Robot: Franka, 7 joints.
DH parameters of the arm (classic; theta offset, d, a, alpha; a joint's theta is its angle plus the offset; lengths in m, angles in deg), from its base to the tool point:
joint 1: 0 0.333 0 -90
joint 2: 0 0 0 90
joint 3: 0 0.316 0.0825 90
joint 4: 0 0 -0.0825 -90
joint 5: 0 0.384 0 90
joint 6: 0 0 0.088 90
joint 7: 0 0.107 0 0
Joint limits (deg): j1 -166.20..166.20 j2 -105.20..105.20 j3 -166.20..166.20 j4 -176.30..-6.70 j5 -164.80..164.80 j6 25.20..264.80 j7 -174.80..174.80
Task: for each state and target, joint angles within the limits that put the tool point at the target. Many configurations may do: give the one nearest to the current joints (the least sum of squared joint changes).
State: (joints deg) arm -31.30 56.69 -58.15 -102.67 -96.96 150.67 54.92
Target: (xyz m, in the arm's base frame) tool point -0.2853 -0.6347 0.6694
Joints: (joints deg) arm -60.67 39.71 -80.16 -75.85 -96.48 143.12 54.92
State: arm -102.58 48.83 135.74 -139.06 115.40 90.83 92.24
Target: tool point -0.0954 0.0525 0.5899
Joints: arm -73.73 88.98 166.20 -172.19 95.56 59.41 92.24
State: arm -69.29 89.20 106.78 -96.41 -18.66 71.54 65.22
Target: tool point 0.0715 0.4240 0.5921
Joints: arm -17.36 55.48 123.34 -114.46 -14.28 84.89 65.22
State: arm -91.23 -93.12 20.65 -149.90 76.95 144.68 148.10
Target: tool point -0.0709 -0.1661 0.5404
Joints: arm -103.15 -92.98 7.36 -176.30 95.62 164.68 148.10
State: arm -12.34 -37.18 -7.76 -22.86 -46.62 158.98 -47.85
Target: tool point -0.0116 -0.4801 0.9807
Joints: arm -41.82 -5.00 -45.77 -65.01 -46.52 145.03 -47.85
